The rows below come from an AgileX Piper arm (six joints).
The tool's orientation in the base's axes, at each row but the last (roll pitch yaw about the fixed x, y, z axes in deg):
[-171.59, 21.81, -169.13]
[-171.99, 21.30, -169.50]
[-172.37, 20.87, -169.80]
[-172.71, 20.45, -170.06]
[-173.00, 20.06, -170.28]
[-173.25, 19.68, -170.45]
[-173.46, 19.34, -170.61]
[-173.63, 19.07, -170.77]
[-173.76, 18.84, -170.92]
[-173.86, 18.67, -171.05]
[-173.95, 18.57, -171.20]
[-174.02, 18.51, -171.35]
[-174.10, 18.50, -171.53]
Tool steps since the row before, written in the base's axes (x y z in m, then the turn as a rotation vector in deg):
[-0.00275, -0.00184, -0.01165, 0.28, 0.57, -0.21]
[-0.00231, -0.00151, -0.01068, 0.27, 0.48, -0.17]
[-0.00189, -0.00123, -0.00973, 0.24, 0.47, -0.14]
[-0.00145, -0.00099, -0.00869, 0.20, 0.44, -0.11]
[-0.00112, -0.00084, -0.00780, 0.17, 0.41, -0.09]
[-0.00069, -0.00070, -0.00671, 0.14, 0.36, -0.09]
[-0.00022, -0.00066, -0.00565, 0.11, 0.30, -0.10]
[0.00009, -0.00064, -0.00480, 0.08, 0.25, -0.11]
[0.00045, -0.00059, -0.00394, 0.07, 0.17, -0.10]
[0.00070, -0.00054, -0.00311, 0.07, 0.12, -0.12]
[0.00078, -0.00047, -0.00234, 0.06, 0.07, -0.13]
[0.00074, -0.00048, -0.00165, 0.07, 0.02, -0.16]
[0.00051, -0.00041, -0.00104, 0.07, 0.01, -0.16]
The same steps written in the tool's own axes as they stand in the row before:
[0.00716, 0.00014, 0.00977, -0.28, 0.55, 0.26]
[0.00625, 0.00020, 0.00909, -0.27, 0.46, 0.22]
[0.00541, 0.00024, 0.00839, -0.25, 0.45, 0.19]
[0.00453, 0.00024, 0.00761, -0.22, 0.42, 0.15]
[0.00385, 0.00021, 0.00693, -0.19, 0.39, 0.12]
[0.00301, 0.00014, 0.00608, -0.16, 0.35, 0.11]
[0.00218, -0.00002, 0.00526, -0.12, 0.29, 0.11]
[0.00158, -0.00014, 0.00458, -0.08, 0.25, 0.12]
[0.00094, -0.00023, 0.00389, -0.06, 0.17, 0.11]
[0.00042, -0.00030, 0.00319, -0.04, 0.12, 0.13]
[0.00008, -0.00032, 0.00249, -0.02, 0.08, 0.14]
[-0.00010, -0.00040, 0.00183, -0.02, 0.03, 0.17]
[-0.00009, -0.00036, 0.00117, -0.02, 0.02, 0.17]

